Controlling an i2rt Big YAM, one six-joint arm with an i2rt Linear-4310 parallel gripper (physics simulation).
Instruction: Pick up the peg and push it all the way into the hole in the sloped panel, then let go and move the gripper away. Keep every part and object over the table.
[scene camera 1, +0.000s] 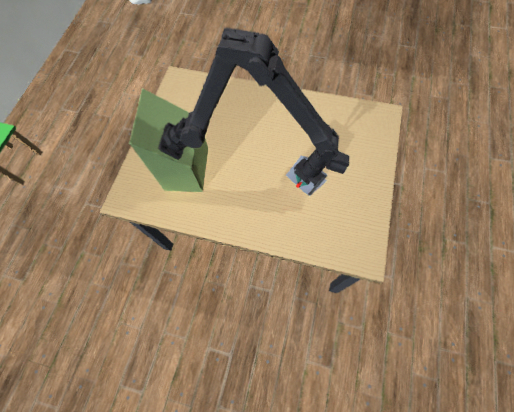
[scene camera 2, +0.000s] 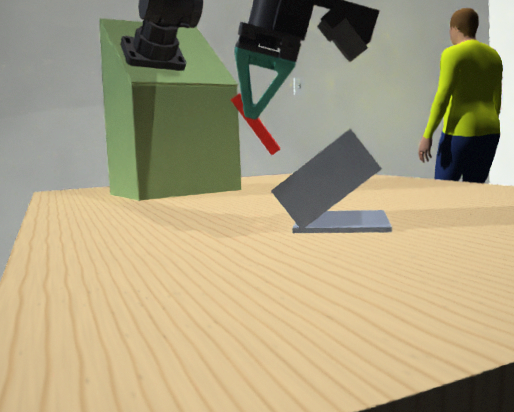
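Where they show: gripper, between the fingertips: (scene camera 1: 299, 184) (scene camera 2: 250, 117); arm's base, origin of its link: (scene camera 1: 172, 141) (scene camera 2: 152, 56).
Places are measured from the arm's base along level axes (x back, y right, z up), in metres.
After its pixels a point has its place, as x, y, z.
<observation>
My gripper (scene camera 1: 302, 183) @[-0.489, 0.021, -0.153] (scene camera 2: 253, 115) @[-0.489, 0.021, -0.153] has green fingers and is shut on the red peg (scene camera 1: 298, 185) @[-0.487, 0.036, -0.128] (scene camera 2: 263, 133) @[-0.499, 0.010, -0.173], gripping it between its two ends. The peg is tilted, its lower end down to the right in the scene camera 2 view. The grey sloped panel (scene camera 1: 312, 188) @[-0.548, -0.004, -0.215] (scene camera 2: 327, 177) @[-0.569, -0.030, -0.223] rises from a flat base plate (scene camera 2: 356, 220) @[-0.551, -0.082, -0.278] on the table. In the scene camera 2 view the peg's lower end appears above and left of the panel, with a gap between them. The hole does not show; in the scene camera 1 view the wrist partly covers the panel.
A green block with a sloped top (scene camera 1: 172, 172) @[0.010, 0.075, -0.105] (scene camera 2: 187, 140) @[-0.058, -0.046, -0.174] stands at one end of the table (scene camera 1: 240, 220) @[-0.268, 0.165, -0.284] (scene camera 2: 200, 300) @[-0.715, 0.173, -0.284] and carries the arm's base (scene camera 1: 171, 145) @[-0.018, 0.036, 0.035] (scene camera 2: 157, 52) @[-0.053, 0.004, -0.001]. A person in a yellow top (scene camera 2: 470, 90) stands beyond the table.
</observation>
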